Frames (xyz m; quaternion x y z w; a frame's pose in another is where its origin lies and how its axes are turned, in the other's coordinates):
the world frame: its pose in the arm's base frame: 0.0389 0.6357 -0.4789 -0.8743 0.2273 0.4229 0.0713
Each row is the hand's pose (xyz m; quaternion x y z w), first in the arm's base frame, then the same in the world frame.
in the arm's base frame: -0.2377 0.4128 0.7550 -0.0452 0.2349 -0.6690 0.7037
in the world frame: -1.0264 0.4076 -0.6551 -0.8634 -0.4608 0.1502 0.1398
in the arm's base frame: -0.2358 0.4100 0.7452 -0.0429 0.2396 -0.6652 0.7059
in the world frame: -1.0168 0.4086 -0.6511 -0.8666 -0.4564 0.1462 0.1390
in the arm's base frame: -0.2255 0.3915 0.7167 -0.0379 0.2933 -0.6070 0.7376
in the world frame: -0.9831 0.4183 -0.6462 -0.9042 -0.4000 0.1074 0.1043
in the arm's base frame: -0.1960 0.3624 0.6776 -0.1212 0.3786 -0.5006 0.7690
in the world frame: -0.9272 0.4280 -0.6516 0.9376 0.3411 -0.0574 0.0351
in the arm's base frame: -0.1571 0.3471 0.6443 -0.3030 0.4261 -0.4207 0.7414
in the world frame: -0.8753 0.4215 -0.6629 0.9024 0.3578 -0.0399 0.2367
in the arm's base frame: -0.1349 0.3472 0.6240 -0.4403 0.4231 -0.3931 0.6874
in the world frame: -0.8477 0.4098 -0.6657 0.8379 0.4038 -0.0489 0.3639
